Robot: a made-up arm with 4 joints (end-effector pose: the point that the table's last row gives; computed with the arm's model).
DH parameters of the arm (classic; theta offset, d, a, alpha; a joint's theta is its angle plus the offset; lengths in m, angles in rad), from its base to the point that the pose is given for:
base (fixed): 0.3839 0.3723 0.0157 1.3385
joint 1: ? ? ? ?
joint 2: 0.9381 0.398 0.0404 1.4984
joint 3: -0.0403 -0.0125 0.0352 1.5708
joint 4: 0.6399 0 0.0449 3.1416
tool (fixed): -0.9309 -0.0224 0 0
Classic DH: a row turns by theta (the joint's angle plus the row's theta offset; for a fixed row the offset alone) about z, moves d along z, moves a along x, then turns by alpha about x.
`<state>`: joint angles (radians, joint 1 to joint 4).
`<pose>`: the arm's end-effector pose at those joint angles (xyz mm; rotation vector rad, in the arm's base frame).
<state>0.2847 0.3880 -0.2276 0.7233</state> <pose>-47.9 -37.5 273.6 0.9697 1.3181 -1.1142</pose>
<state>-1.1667 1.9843 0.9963 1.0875</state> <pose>-65.3 -3.4 554.4 1.9627 1.0048 -1.4573</pose>
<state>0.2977 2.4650 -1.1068 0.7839</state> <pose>-149.0 -34.7 301.0 1.0232 -0.8550 -0.5327</pose>
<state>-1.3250 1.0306 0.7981 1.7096</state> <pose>-59.1 0.3 498.9 -0.7280 -1.0805 2.1370</pose>
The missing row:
joint 1: -0.9729 -0.3581 -0.0453 0.5198
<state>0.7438 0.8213 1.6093 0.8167</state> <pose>-11.1 -102.1 239.8 -2.5040 -1.3953 -0.0329</pose>
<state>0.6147 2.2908 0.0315 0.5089</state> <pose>-160.9 -71.0 262.4 1.8577 -0.5814 0.6431</pose>
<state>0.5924 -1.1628 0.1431 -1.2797</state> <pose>25.2 -14.5 179.1 1.5018 0.8714 -0.5593</pose>
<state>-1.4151 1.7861 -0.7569 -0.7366</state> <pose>-32.3 102.7 540.0 0.4088 0.6631 -0.0549</pose>
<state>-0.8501 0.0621 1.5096 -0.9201</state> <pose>-103.1 -116.7 464.5 0.7405 -0.7730 -1.9294</pose>
